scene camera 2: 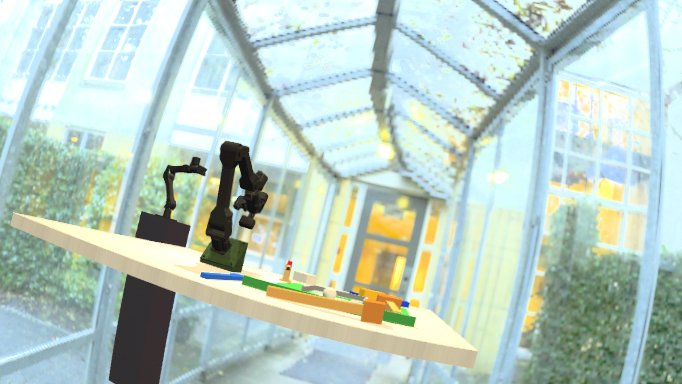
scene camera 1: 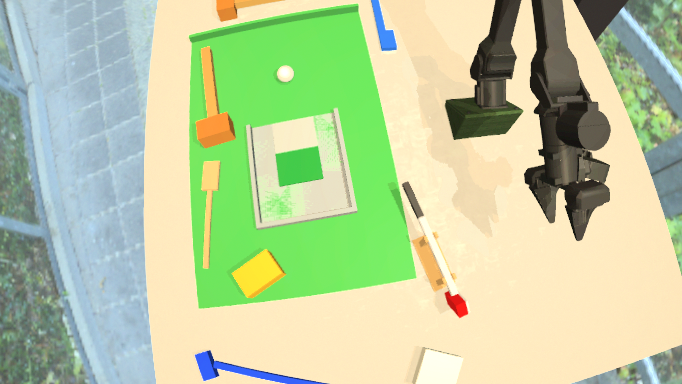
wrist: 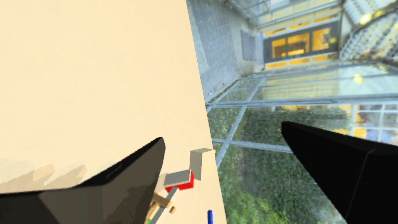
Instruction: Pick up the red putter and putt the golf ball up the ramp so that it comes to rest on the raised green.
Scene:
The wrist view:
my gripper: 220,134
white block: 202,161

